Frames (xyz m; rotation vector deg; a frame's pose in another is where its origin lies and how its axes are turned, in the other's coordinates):
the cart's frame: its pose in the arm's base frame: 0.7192 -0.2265 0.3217 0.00 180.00 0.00
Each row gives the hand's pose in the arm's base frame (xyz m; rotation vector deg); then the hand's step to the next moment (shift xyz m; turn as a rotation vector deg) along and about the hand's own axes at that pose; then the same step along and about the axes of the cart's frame.
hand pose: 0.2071 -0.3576 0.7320 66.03 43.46 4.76
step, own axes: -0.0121 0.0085 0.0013 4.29 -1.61 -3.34
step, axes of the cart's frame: 0.0057 -0.0026 -0.0135 -0.79 3.80 4.14
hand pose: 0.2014 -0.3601 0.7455 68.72 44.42 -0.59
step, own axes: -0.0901 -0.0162 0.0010 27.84 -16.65 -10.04
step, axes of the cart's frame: 0.0732 -0.0418 -0.0356 -8.83 12.49 30.32
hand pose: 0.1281 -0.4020 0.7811 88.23 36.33 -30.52
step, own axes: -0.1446 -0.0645 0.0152 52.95 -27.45 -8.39
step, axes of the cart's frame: 0.1494 -0.0247 -0.0487 -20.08 12.99 55.28
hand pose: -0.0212 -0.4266 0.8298 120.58 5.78 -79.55
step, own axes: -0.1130 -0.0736 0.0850 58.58 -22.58 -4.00
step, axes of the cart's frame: 0.1473 0.0445 -0.0415 -20.89 5.29 59.10
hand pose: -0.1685 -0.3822 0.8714 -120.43 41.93 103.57
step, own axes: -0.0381 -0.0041 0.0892 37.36 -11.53 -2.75
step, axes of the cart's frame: 0.0760 0.0568 -0.0204 -11.95 0.87 37.32
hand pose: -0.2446 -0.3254 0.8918 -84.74 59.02 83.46
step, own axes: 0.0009 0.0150 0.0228 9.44 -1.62 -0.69
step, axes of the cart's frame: 0.0220 0.0162 0.0012 -1.80 -0.23 9.43
